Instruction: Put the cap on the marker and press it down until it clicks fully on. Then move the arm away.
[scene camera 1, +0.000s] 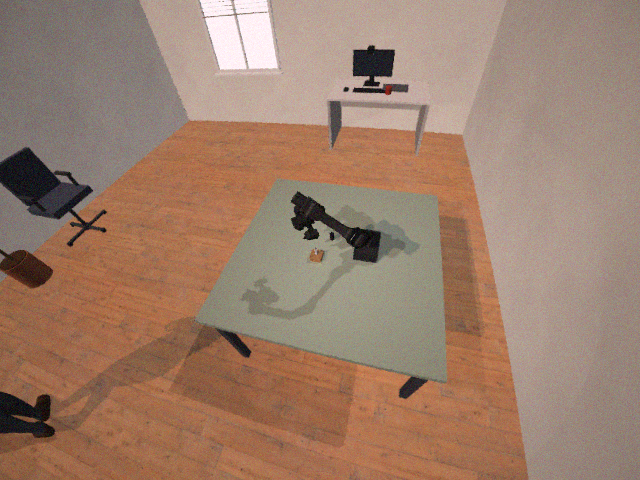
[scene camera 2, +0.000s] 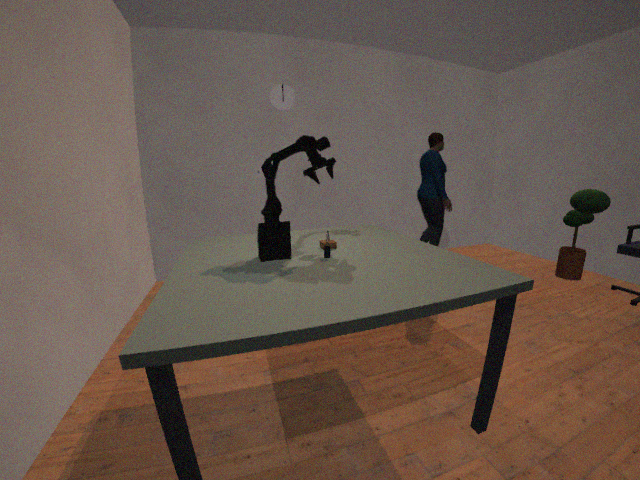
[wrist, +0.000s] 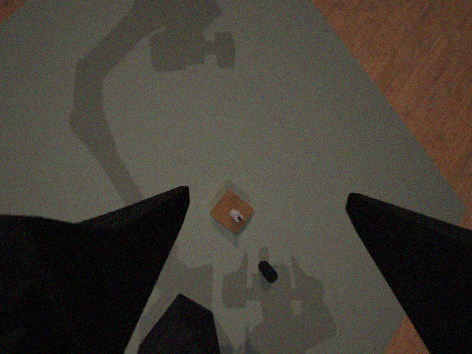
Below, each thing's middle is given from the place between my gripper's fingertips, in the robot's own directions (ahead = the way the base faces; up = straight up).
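Labels:
The small wooden block (wrist: 221, 212) is 2 cm behind my hand, 10 cm to the right of it and 33 cm below it.

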